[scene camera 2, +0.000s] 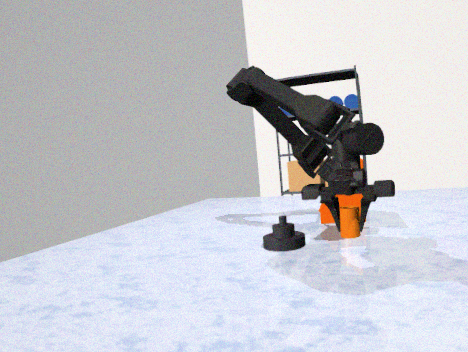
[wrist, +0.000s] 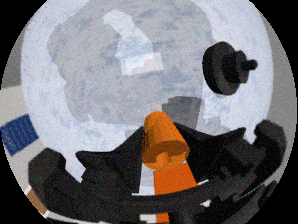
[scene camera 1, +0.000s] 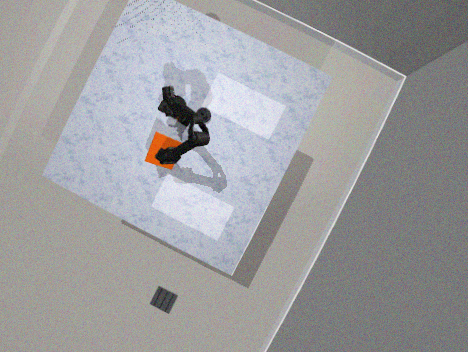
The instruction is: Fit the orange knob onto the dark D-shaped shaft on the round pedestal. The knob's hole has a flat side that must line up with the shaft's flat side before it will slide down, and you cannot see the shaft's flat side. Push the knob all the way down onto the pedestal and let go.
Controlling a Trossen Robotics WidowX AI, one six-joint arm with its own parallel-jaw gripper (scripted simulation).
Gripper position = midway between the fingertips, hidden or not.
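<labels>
My gripper (scene camera 2: 350, 231): carrying an orange knob (wrist: 164, 148).
</labels>
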